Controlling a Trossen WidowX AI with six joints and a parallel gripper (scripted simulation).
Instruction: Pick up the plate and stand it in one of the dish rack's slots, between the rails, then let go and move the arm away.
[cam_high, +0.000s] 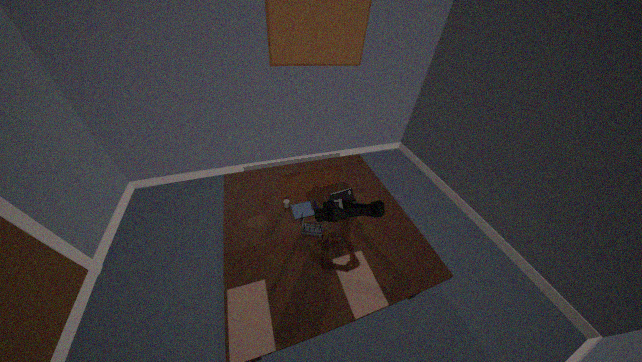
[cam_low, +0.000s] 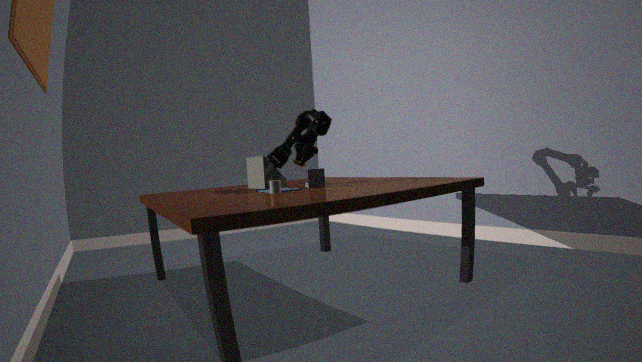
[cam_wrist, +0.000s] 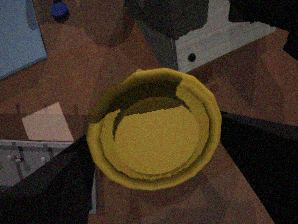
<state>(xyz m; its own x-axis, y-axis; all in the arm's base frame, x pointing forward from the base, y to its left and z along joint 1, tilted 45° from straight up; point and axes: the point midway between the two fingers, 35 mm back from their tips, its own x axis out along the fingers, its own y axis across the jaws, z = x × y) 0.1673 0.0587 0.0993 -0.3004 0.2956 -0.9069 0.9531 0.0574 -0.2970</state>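
The grey dish rack is 120 mm ahead of my gripper tip, 80 mm below it and 10 mm to the left of it. Also, from my gripper tip: blue mat 180 mm to the right, 150 mm ahead, 100 mm below; then yellow plate 10 mm above; then blue utensil 190 mm to the right, 100 mm below, 40 mm ahead.
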